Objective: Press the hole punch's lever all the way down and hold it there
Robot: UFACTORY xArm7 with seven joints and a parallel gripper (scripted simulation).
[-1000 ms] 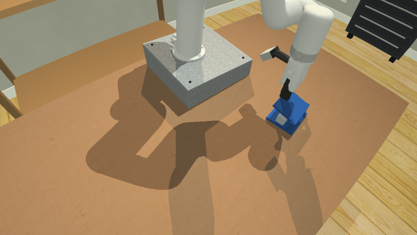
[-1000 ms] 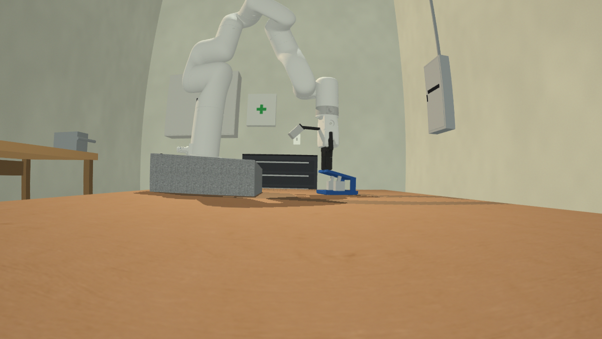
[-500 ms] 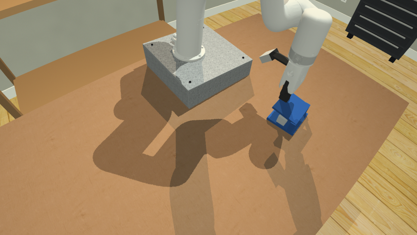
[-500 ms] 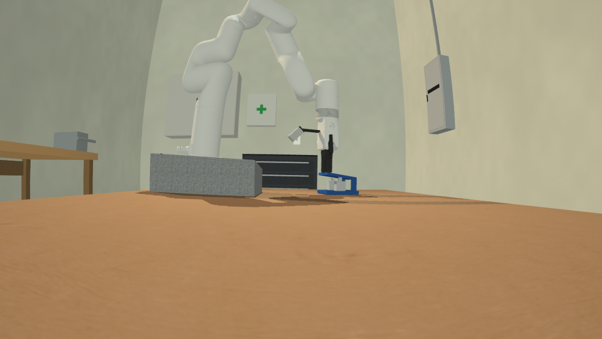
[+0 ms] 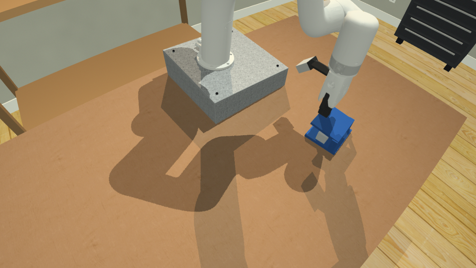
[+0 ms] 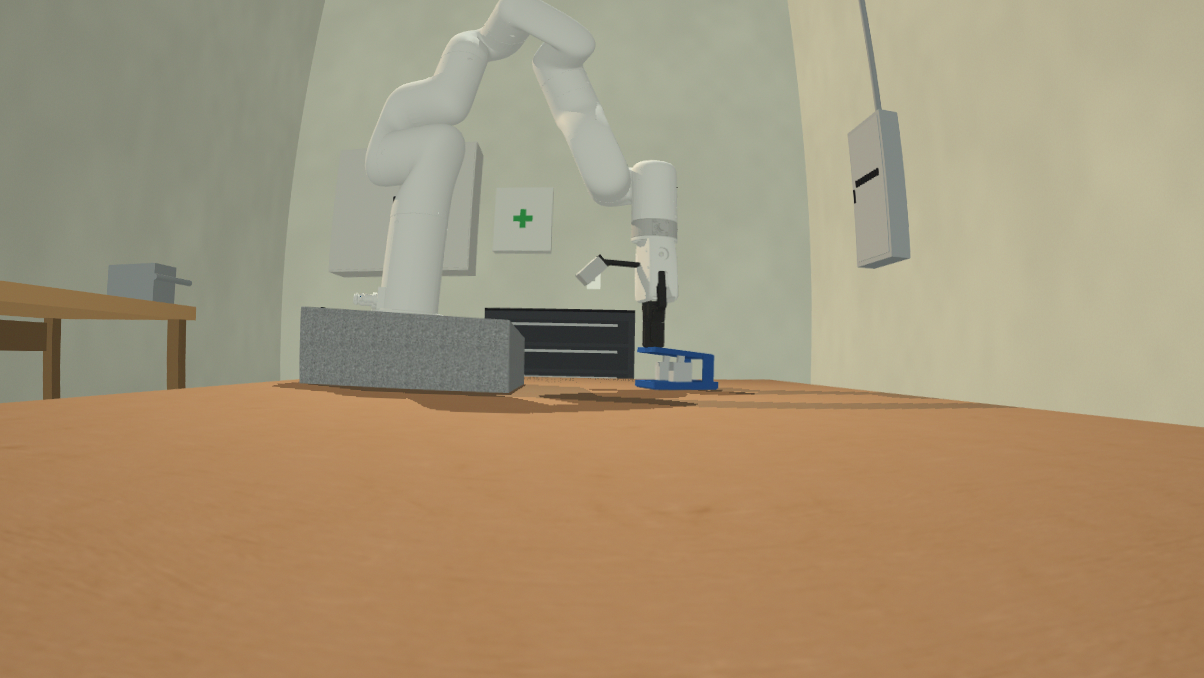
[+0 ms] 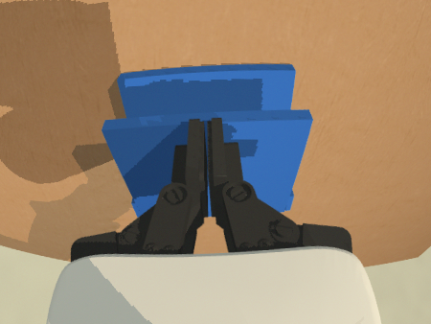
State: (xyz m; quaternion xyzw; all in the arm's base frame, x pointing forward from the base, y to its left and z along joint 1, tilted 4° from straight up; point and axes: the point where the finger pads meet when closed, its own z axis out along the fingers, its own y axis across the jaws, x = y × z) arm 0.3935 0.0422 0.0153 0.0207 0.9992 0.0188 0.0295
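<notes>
My gripper is now 3 cm short of the hole punch lever and 4 cm above it. From my hand the other things lie so: hole punch: 4 cm ahead, 5 cm below.
</notes>
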